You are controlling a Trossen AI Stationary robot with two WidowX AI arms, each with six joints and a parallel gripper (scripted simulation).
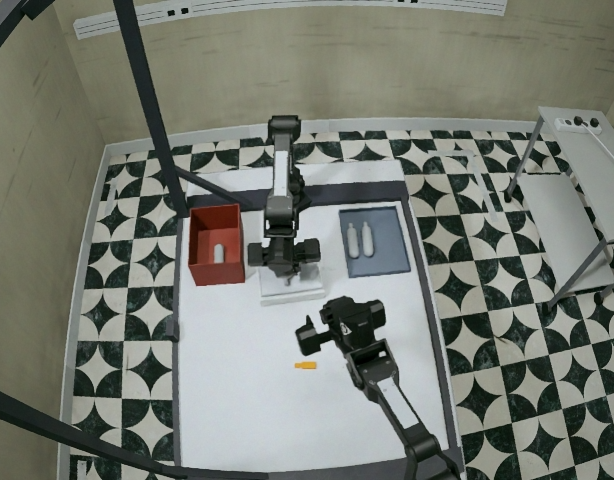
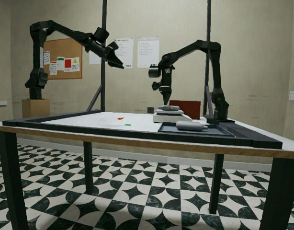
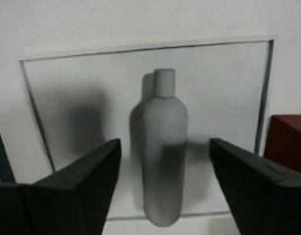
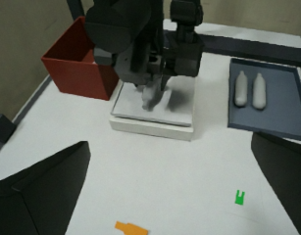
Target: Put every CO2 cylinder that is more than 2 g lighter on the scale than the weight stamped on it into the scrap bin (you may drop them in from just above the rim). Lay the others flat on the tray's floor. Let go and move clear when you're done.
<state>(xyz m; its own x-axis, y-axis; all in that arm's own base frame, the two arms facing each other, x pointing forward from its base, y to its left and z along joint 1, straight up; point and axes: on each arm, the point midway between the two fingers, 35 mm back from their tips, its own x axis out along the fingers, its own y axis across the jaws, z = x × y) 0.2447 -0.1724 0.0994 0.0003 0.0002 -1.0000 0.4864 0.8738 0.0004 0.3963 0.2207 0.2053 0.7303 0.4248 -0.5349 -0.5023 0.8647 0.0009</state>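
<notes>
Now: left hand 290 mm short of the blue-grey tray, 120 mm above it and 70 mm to the right of it. Round my left hand: orange piece 260 mm to the right, 120 mm below, 20 mm behind; then scale 90 mm below, 30 mm to the left, 10 mm ahead; then red scrap bin 170 mm behind, 150 mm to the left, 90 mm below.
</notes>
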